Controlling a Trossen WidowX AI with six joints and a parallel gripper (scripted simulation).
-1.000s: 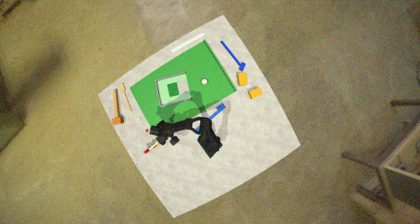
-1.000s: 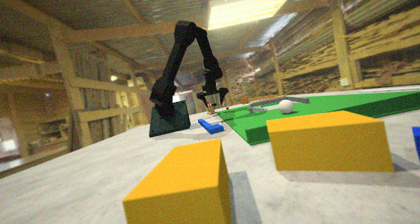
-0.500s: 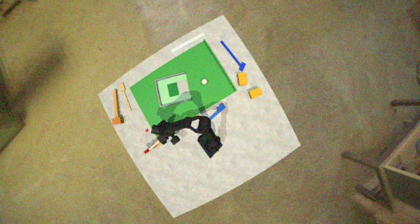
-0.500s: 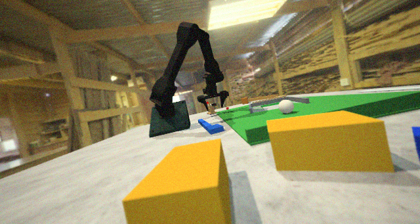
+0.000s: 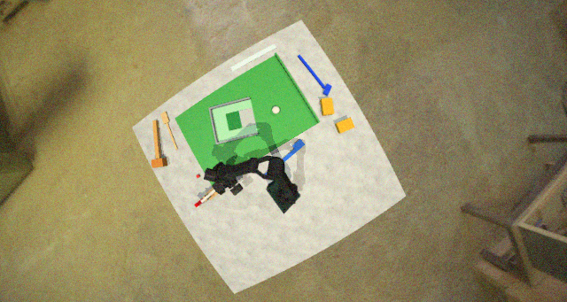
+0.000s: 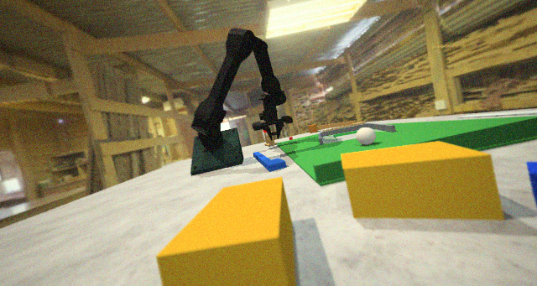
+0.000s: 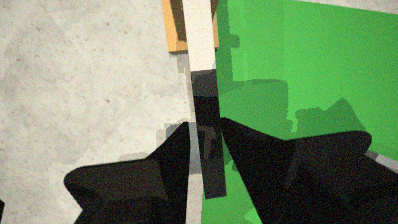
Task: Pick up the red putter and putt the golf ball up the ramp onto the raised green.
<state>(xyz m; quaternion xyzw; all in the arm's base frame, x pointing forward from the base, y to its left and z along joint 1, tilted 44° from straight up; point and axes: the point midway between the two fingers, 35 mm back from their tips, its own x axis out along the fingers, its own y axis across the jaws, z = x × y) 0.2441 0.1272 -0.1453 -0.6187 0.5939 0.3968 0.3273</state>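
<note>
The red putter lies 11 cm to the left of my gripper tip, 3 cm above it and 2 cm behind it. Also, from my gripper tip: small red cube: 16 cm to the left, 11 cm ahead, 2 cm below; white bar: 52 cm ahead, 50 cm to the right, 3 cm below; white golf ball: 43 cm to the right, 17 cm ahead, 1 cm below.
</note>
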